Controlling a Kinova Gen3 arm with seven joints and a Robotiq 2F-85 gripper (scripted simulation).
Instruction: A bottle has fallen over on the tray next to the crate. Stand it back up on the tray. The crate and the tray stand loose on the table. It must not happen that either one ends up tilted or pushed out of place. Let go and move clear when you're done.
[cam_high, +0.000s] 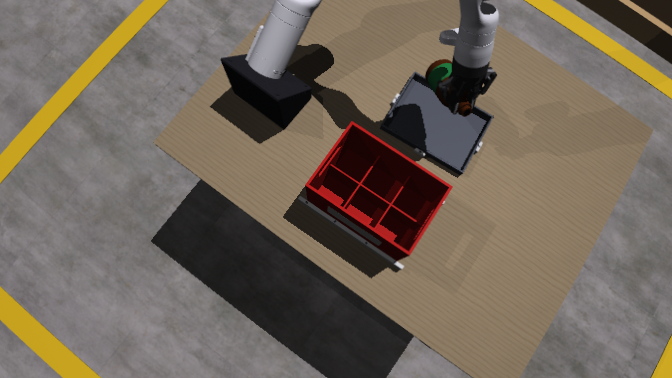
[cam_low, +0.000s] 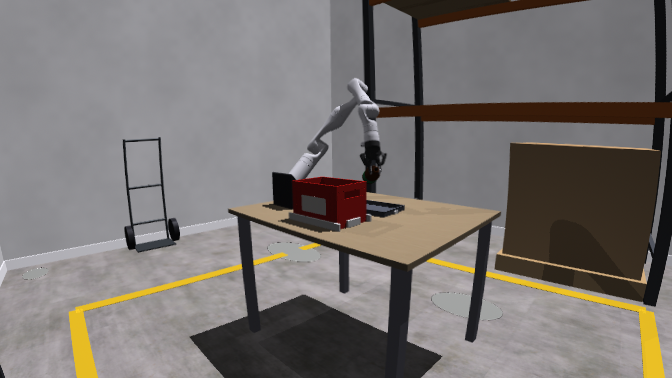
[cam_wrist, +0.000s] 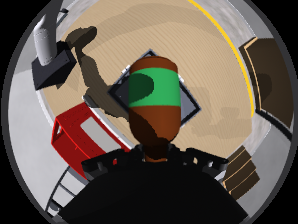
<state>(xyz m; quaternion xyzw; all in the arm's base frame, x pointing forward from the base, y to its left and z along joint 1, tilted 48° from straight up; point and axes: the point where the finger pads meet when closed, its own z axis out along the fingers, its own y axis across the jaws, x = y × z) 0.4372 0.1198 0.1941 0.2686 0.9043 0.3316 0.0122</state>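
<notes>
The bottle is 4 cm behind my hand, 2 cm to the left of it and 2 cm below it. The rest, counted from my hand: tray (3 cm behind, 2 cm to the left, 19 cm below); then red crate (1 cm behind, 27 cm to the right, 12 cm below).
</notes>
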